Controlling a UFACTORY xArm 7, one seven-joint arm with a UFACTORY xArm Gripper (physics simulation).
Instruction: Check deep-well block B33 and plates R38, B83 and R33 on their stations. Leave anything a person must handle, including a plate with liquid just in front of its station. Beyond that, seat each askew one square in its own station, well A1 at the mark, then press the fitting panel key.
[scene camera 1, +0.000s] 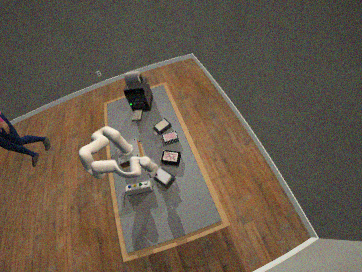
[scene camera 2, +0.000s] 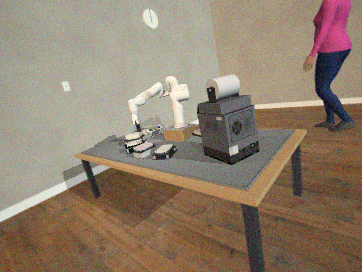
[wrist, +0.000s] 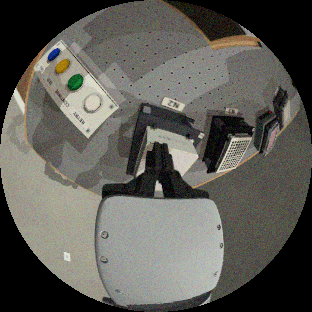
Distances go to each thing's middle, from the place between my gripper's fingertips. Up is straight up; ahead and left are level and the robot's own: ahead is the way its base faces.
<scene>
The white plate (wrist: 183, 153) is 5 cm ahead of my hand, 3 cm to the right of it and 2 cm below it.
</scene>
